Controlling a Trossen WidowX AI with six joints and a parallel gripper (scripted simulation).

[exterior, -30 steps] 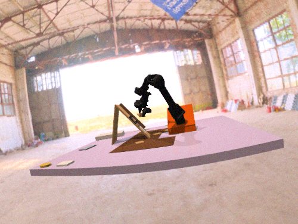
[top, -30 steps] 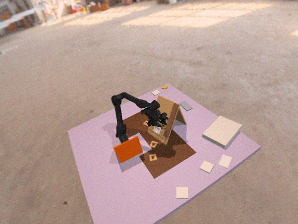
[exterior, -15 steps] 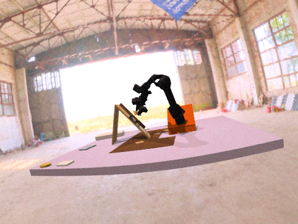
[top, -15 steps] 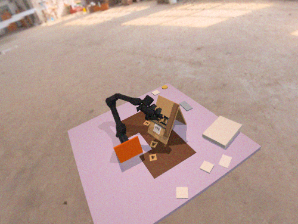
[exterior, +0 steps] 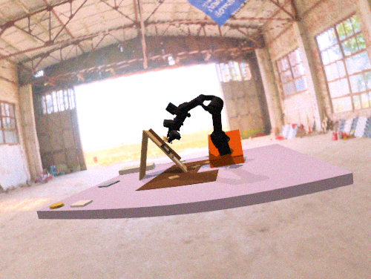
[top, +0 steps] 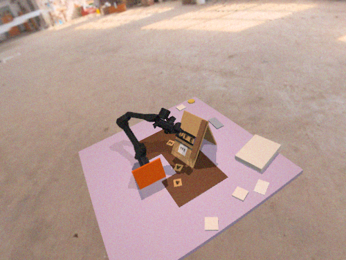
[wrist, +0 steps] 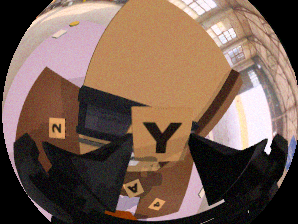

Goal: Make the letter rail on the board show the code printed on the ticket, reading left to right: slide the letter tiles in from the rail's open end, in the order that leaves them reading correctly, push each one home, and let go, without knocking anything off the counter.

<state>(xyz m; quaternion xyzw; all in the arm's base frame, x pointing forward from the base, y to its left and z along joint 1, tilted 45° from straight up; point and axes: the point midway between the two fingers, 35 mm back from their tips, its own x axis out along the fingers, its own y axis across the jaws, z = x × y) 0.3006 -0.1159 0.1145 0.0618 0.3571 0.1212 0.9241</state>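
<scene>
Right now my gripper tip is 130 mm above the white ticket, 30 mm past it and 20 mm to the left of it. The rest, counted from my gripper tip: cream slab (390 mm ahead, 360 mm to the right, 190 mm below); then brown mat (210 mm below, 130 mm behind); then grey plate (400 mm ahead, 200 mm below, 130 mm to the left).
</scene>
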